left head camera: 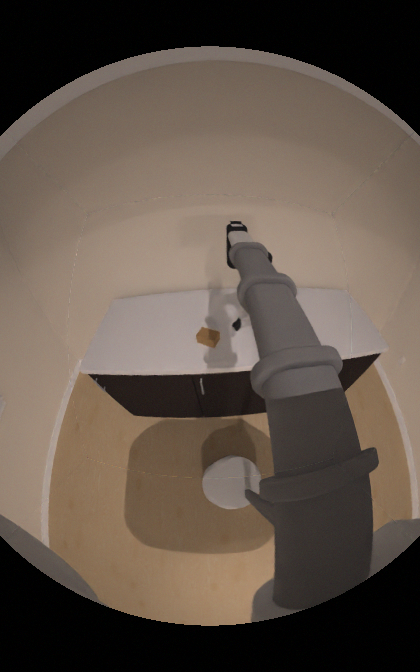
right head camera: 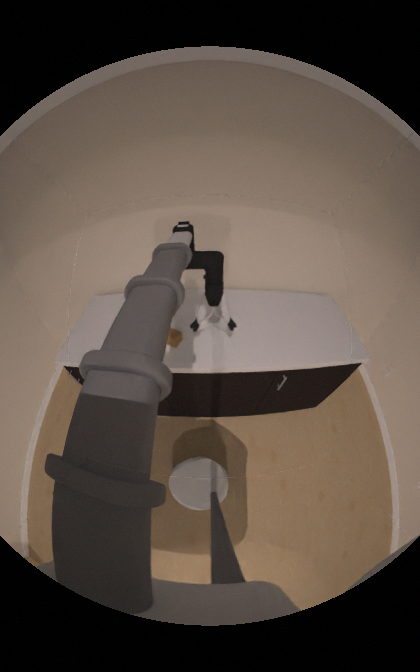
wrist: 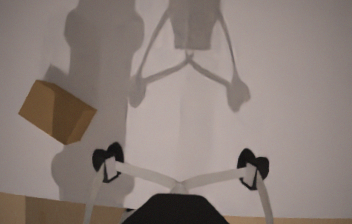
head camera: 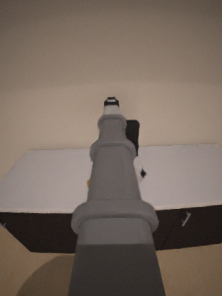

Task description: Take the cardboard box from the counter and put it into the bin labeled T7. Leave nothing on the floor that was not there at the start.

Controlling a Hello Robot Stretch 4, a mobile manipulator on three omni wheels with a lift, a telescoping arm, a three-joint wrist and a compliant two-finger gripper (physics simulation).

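Frame: origin at the robot's base, x ahead, y left, z up, level; millimetres.
Where they show: gripper, fingertip midpoint: (wrist: 180,159).
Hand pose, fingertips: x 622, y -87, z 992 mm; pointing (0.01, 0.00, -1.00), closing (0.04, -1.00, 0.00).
After its pixels a point has its place.
The small brown cardboard box (left head camera: 207,337) (right head camera: 175,338) (wrist: 57,112) {x 660, y 97, z 933 mm} lies on the white counter (head camera: 45,175) {x 762, y 483, z 884 mm} (left head camera: 145,330) (right head camera: 300,330) (wrist: 300,75) {x 751, y -277, z 883 mm}, turned at an angle. In the head camera view the arm hides nearly all of it. My gripper (right head camera: 213,325) (wrist: 180,159) {x 622, y -87, z 992 mm} is open, with its two dark fingertips wide apart and nothing between them. It hangs above the counter, to the right of the box and apart from it. In the left head camera view the arm hides part of the gripper. The bin labeled T7 does not show in these views.
Dark cabinet doors (left head camera: 165,395) (right head camera: 240,392) with metal handles form the counter's front. A beige wall (head camera: 50,110) {x 1154, y 502, z 1231 mm} stands behind it. A pale round disc (left head camera: 225,482) (right head camera: 195,482) shows low, in front of the counter. My extended arm (head camera: 114,175) {x 220, y -2, z 1407 mm} (left head camera: 285,325) (right head camera: 135,320) reaches over the counter.
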